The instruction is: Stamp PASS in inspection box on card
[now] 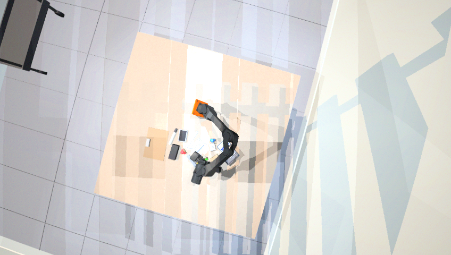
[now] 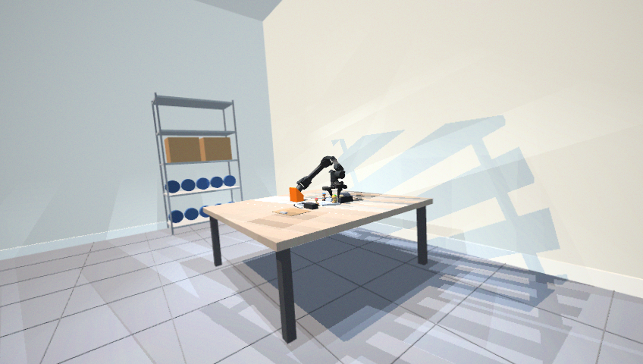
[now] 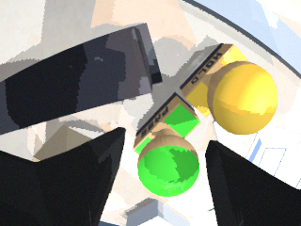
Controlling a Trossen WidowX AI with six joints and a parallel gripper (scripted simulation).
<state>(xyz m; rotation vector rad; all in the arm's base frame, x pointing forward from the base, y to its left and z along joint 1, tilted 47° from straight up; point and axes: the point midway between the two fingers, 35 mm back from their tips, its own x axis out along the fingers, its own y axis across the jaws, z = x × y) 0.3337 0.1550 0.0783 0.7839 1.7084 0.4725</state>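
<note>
Now: the pass stamp 1 cm below my gripper tip. Round my gripper tip: long dark bar: 4 cm ahead, 7 cm to the left, 2 cm below; tan block: 4 cm behind, 7 cm to the left, 1 cm below; card: 7 cm behind, 9 cm to the right, 3 cm below.
</note>
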